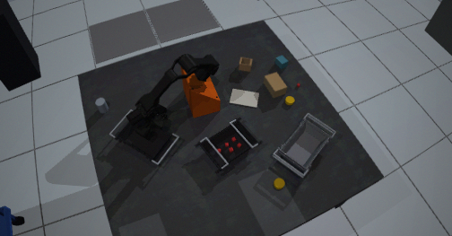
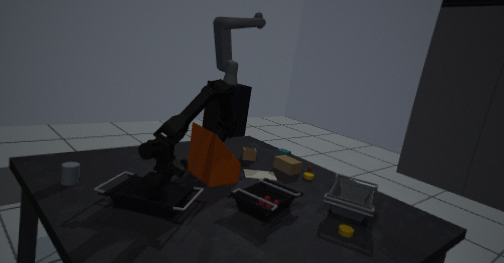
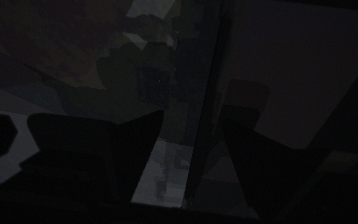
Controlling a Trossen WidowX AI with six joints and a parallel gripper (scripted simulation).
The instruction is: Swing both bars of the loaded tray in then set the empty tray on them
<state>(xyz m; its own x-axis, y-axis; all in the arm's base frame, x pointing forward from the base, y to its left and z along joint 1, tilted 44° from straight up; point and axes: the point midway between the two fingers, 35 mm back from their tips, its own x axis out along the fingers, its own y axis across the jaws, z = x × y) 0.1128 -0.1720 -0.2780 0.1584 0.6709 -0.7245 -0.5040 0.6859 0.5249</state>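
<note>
Right now the black tray is 4 cm ahead of my gripper tip, 7 cm to the right of it and 3 cm above it. Also, from my gripper tip: pale block (4 cm ahead, 51 cm to the left, 1 cm below); then grey cylinder (26 cm behind, 20 cm to the right, 2 cm above); then tan box (6 cm ahead, 70 cm to the left, 2 cm above).
</note>
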